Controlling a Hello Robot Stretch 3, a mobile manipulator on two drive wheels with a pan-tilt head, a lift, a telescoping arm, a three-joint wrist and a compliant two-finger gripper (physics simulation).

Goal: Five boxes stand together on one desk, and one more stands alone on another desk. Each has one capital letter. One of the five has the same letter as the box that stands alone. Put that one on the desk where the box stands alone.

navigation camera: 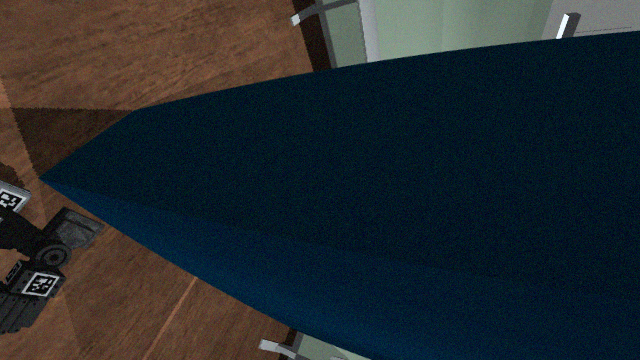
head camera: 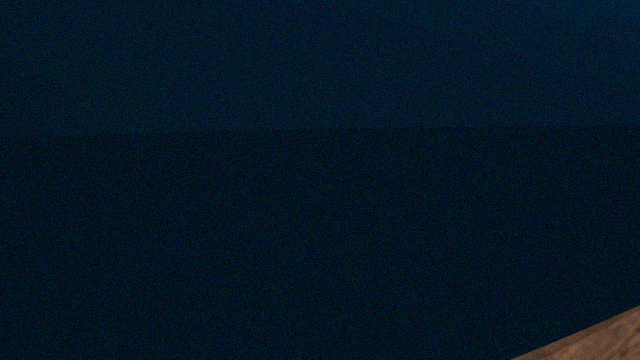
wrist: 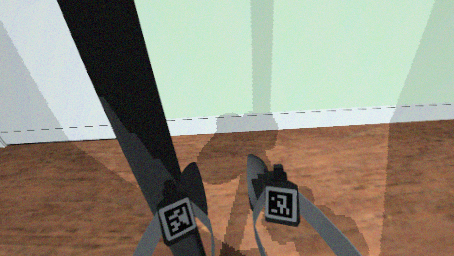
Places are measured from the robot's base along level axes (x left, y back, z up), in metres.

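Where they show: gripper, fingertip midpoint: (wrist: 223, 176).
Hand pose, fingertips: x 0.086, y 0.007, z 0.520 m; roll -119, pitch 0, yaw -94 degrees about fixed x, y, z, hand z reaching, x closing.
Note:
After its pixels a point has its place.
No lettered box and no desk top can be made out in the three views. My gripper (wrist: 223, 176) @(y 0.007, x 0.086, z 0.520 m) is open and empty in the wrist view, with its two fingertips apart above the brown wooden floor (wrist: 330, 160) @(y -0.446, x 0.515, z 0.000 m). Parts of my wrist with square markers show at the left edge of the navigation view, where the fingertips cannot be made out.
A large dark blue surface (head camera: 300, 200) @(y -0.137, x -0.177, z 1.227 m) (navigation camera: 350, 175) @(y -0.188, x -0.187, z 1.174 m) fills most of the head and navigation views, very close. Metal bars with pale ends (navigation camera: 295, 20) @(y -2.356, x -0.659, z 0.026 m) (navigation camera: 270, 345) @(y 0.542, x -2.288, z 0.025 m) show beyond its edges. A pale green wall (wrist: 200, 60) @(y -0.022, x 0.827, z 0.345 m) with a white baseboard (wrist: 325, 120) @(y -0.531, x 0.715, z 0.036 m) stands ahead in the wrist view.

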